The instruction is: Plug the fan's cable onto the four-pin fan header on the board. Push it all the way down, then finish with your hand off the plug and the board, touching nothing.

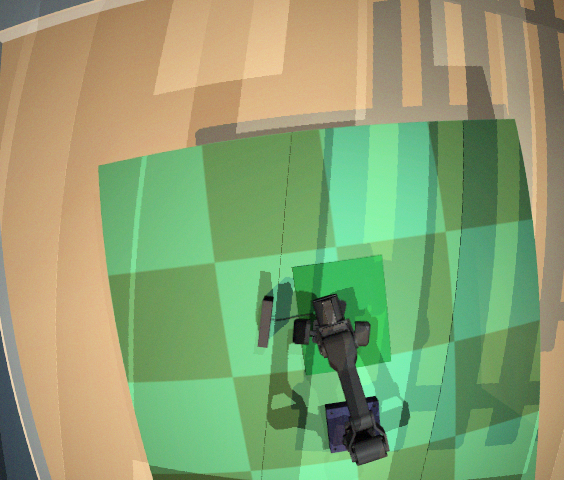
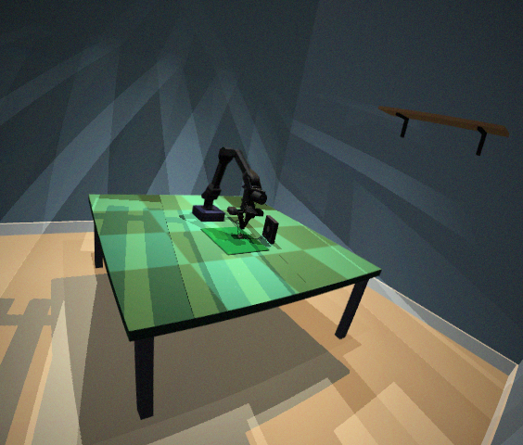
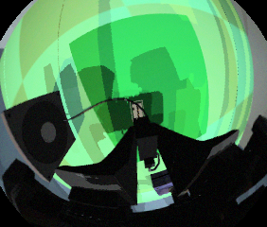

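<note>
Right now the white four-pin header is 60 mm below my gripper tip. The rest, counted from my gripper tip: black fan: 30 mm ahead, 150 mm to the left; then dark plug: 10 mm behind, 10 mm above; then green board: 20 mm ahead, 50 mm to the right, 80 mm below.
</note>
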